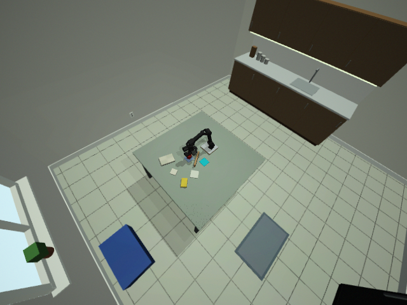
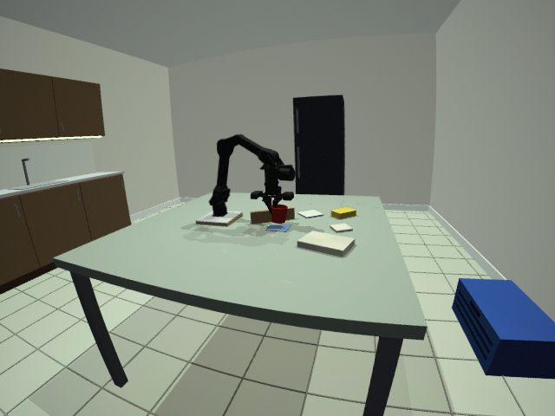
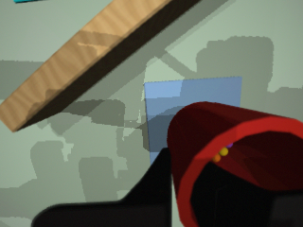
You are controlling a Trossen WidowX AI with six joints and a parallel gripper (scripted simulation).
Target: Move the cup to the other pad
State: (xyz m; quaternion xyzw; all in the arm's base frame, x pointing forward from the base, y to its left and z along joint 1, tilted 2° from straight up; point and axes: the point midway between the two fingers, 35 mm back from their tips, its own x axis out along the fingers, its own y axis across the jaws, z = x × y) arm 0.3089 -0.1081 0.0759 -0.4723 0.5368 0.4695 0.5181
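The cyan pad is 180 mm to the left of my gripper tip, 70 mm below it and 70 mm behind it. Round my gripper tip: red cup 30 mm ahead, 10 mm to the right; blue pad 70 mm below, 30 mm ahead, 10 mm to the right; wooden bar 90 mm to the left, 40 mm below, 20 mm behind.
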